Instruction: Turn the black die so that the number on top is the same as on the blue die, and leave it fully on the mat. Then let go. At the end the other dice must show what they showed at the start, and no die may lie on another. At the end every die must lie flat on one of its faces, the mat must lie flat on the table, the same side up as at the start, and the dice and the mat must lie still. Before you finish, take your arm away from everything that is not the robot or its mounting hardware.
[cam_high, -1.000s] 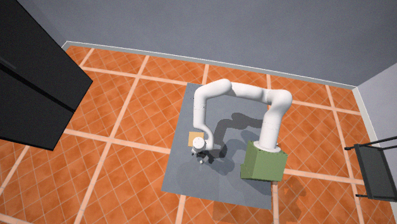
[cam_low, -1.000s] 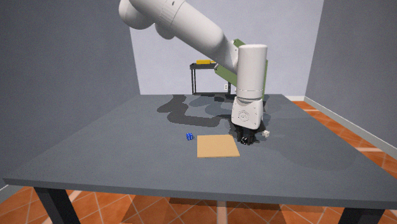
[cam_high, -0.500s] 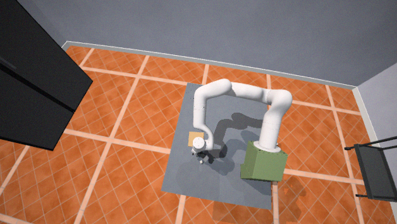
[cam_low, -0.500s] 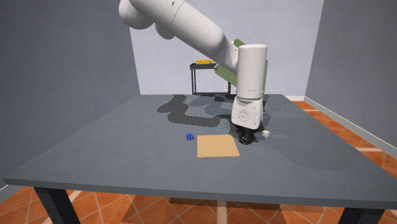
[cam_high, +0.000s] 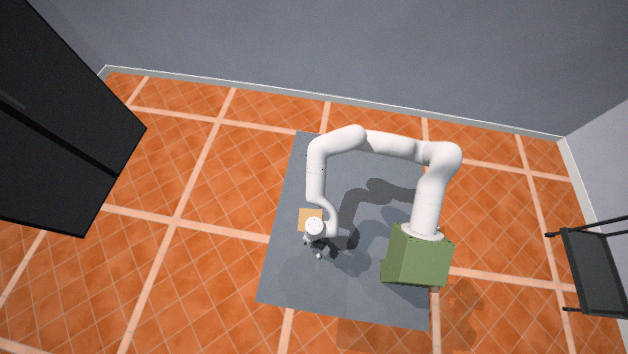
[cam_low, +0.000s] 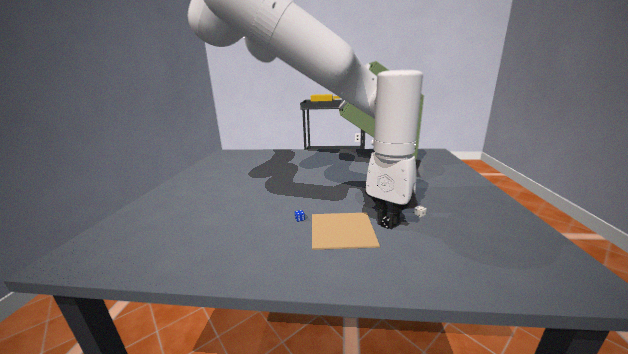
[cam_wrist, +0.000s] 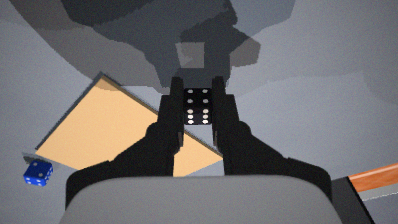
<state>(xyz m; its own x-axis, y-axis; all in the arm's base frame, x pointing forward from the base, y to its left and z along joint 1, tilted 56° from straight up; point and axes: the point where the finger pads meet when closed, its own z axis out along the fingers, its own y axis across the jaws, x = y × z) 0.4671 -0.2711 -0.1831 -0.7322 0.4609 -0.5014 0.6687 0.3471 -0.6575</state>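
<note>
The tan mat lies 110 mm to the right of my hand, 20 mm below it and 10 mm ahead of it. From my hand the other things lie so: white die (90 mm to the left, 40 mm behind, 10 mm below); blue die (210 mm to the right, 40 mm behind, 10 mm below); black die (10 mm below).
</note>
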